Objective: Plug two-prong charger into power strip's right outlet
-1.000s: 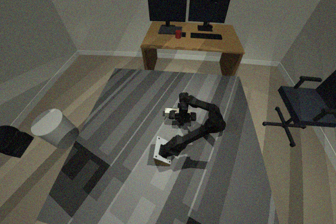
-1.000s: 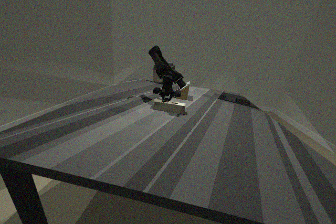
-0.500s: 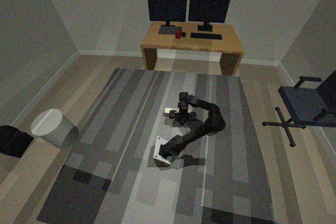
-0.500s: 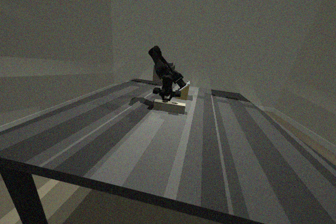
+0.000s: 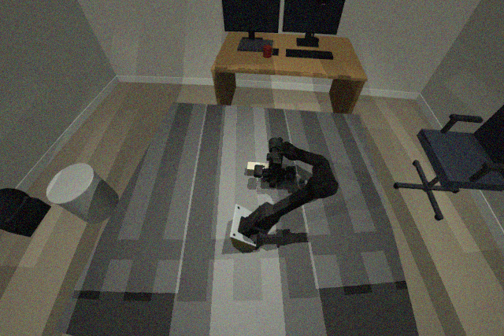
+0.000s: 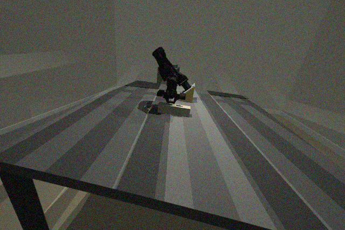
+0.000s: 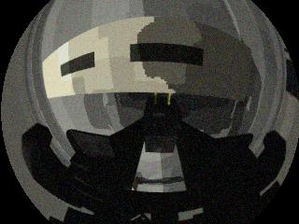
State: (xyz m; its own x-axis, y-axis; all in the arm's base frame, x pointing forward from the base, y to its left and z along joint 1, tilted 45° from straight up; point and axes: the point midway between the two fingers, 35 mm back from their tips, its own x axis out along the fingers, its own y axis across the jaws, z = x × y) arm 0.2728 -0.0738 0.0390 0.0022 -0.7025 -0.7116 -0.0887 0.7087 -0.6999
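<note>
Now: gripper tip 2 cm short of the charger and 1 cm below it.
</note>
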